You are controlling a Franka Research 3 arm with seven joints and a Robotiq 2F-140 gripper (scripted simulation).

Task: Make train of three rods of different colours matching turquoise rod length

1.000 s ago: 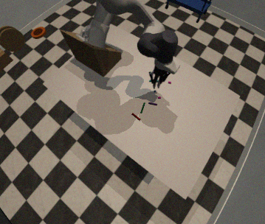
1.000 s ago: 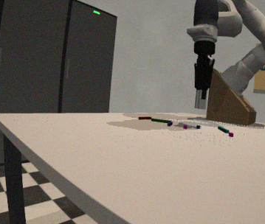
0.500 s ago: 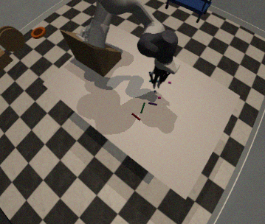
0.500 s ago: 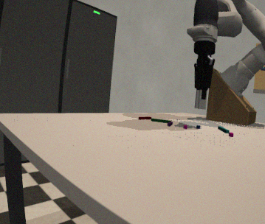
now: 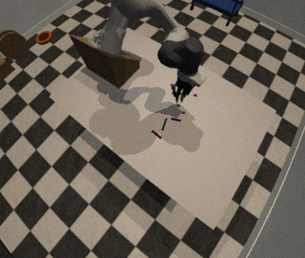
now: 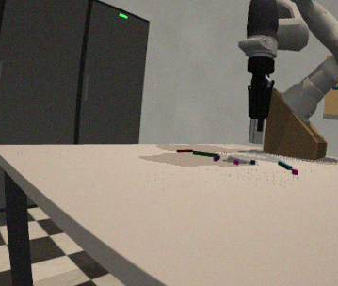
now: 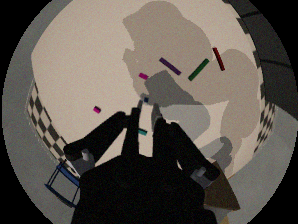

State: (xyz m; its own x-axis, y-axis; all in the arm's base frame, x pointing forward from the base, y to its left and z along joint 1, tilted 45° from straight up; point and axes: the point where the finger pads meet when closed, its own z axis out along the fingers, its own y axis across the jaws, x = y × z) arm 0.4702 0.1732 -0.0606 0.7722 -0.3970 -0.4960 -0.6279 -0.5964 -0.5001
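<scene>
The blue rod is 80 mm below my hand. From my hand the other things lie so: purple rod 90 mm to the right, 80 mm below, 50 mm ahead; then turquoise rod 80 mm to the left, 80 mm below, 40 mm behind; then green rod 160 mm to the right, 80 mm below, 20 mm ahead.
</scene>
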